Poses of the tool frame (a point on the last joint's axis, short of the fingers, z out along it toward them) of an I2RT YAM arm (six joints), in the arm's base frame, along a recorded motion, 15 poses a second.
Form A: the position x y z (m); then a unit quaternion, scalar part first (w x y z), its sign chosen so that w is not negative.
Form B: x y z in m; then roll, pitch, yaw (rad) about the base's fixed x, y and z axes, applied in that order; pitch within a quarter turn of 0, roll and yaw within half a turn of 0. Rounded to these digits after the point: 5 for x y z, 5 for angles.
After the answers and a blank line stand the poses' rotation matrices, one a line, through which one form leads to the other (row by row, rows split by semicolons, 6 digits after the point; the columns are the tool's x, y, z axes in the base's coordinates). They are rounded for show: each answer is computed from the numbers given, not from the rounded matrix.
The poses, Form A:
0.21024 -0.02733 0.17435 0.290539 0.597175 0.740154 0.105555
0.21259 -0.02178 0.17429 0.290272 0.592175 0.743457 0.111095
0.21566 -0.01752 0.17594 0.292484 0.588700 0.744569 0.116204
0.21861 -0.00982 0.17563 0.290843 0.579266 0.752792 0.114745
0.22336 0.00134 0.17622 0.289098 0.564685 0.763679 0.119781
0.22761 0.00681 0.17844 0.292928 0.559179 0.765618 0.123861
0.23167 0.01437 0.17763 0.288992 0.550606 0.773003 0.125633
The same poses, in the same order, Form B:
0.21024 -0.02733 0.17435 2.58504 0.30891 1.69491
0.21259 -0.02178 0.17429 2.57880 0.30473 1.70765
0.21566 -0.01752 0.17594 2.56857 0.30336 1.71355
0.21861 -0.00982 0.17563 2.57685 0.30989 1.73930
0.22336 0.00134 0.17622 2.57689 0.31128 1.77722
0.22761 0.00681 0.17844 2.56632 0.31521 1.78600
0.23167 0.01437 0.17763 2.57266 0.31355 1.81136

-0.117939 0.822667 0.556156; 0.945338 0.264481 -0.190751; -0.304017 0.503259 -0.808891
-0.130141 0.816018 0.563185; 0.945009 0.273973 -0.178595; -0.300034 0.508973 -0.806800
-0.135772 0.808679 0.572367; 0.944630 0.279859 -0.171327; -0.298730 0.517414 -0.801900
-0.159723 0.805387 0.570824; 0.938878 0.302570 -0.164193; -0.304953 0.509709 -0.804488
-0.195106 0.793219 0.576833; 0.931733 0.333567 -0.143550; -0.306279 0.509447 -0.804150
-0.203024 0.783670 0.587063; 0.928799 0.343955 -0.137938; -0.310021 0.517259 -0.797703
-0.226634 0.778626 0.585132; 0.923853 0.362099 -0.124012; -0.308435 0.512471 -0.801400

